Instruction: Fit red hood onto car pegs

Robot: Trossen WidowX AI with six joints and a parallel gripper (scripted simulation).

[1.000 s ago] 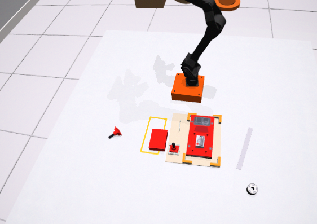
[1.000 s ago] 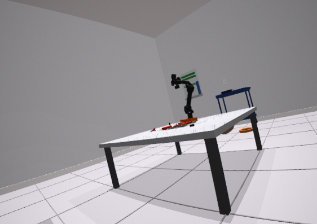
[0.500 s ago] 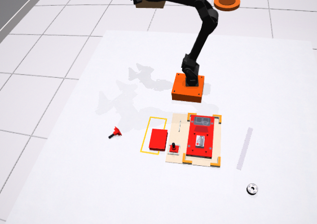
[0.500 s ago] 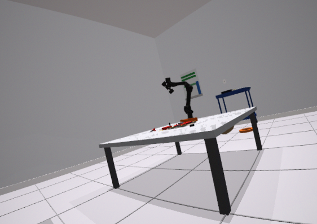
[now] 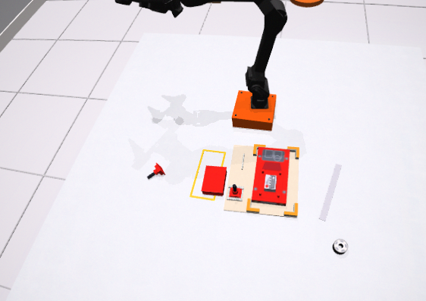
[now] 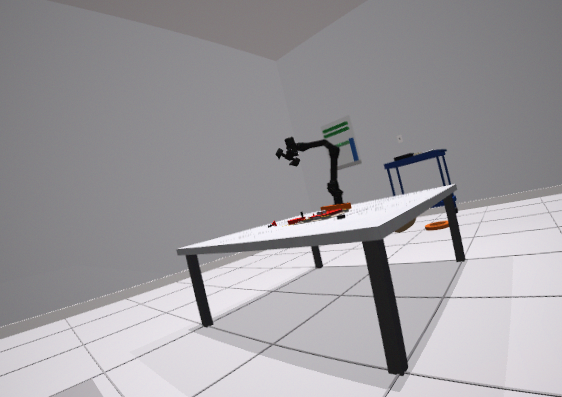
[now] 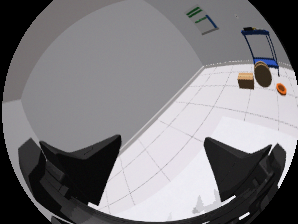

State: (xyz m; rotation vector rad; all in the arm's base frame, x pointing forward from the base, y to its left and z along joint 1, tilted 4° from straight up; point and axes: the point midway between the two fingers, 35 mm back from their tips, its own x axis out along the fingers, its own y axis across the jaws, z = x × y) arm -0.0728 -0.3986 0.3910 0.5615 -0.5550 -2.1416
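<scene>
My gripper tip is now 42 cm short of the red hood, 24 cm to the right of it and 43 cm above it. Round my gripper tip: grey strip (46 cm ahead, 62 cm to the left, 45 cm below); then grey engine block (44 cm ahead, 43 cm to the left, 42 cm below).
</scene>
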